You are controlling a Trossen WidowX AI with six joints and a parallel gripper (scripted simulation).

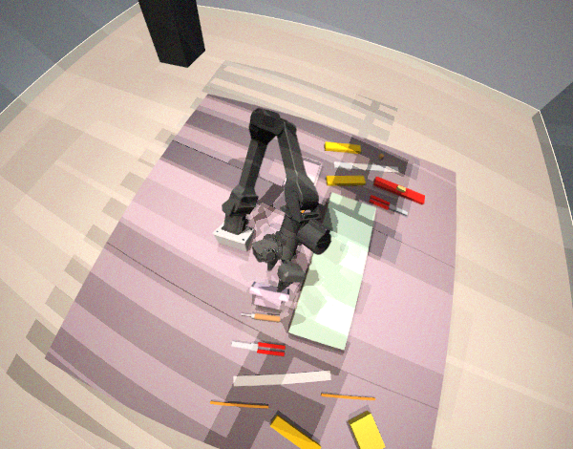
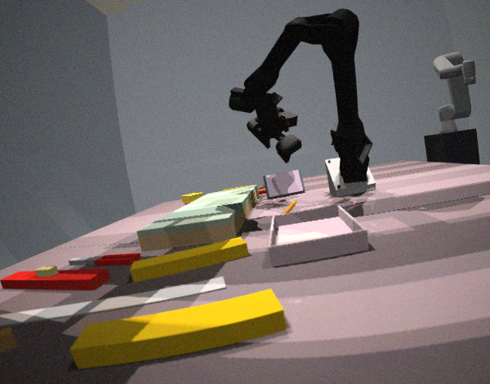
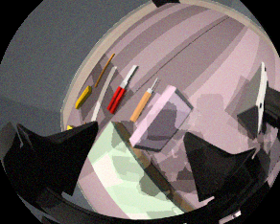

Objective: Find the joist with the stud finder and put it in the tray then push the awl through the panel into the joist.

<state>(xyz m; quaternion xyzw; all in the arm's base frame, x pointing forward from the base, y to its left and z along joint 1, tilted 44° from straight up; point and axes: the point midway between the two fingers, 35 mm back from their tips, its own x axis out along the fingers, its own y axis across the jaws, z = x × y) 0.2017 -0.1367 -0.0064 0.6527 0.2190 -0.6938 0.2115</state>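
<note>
Right now the stud finder is 2 cm ahead of my gripper tip, 5 cm to the right of it and 11 cm below it. From my gripper tip the other things lie so: red level 36 cm ahead, 55 cm to the left, 11 cm below; then tray 5 cm behind, 45 cm to the left, 12 cm below; then awl 1 cm behind, 11 cm to the right, 12 cm below.
</note>
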